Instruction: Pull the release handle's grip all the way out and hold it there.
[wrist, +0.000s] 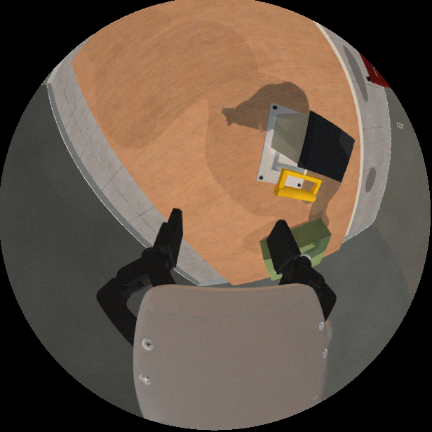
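Observation:
The release handle's yellow grip (296, 193) is a D-shaped loop with a thick bar, right of centre in the wrist view. It sits at the lower edge of a light grey base plate (265, 162) with dark bolts at its corners. A box with a greyish-green side and a black face (326, 146) stands on the plate. My gripper (229, 226) is open and empty. Its fingertips are apart from the yellow grip, which shows above the right finger.
A green block (319, 233) shows partly behind my right finger. The wooden table top (175, 100) has a grey tiled border (107, 165) on the left and a similar strip on the right. A red object (375, 72) is at the upper right. Shadows lie on the wood.

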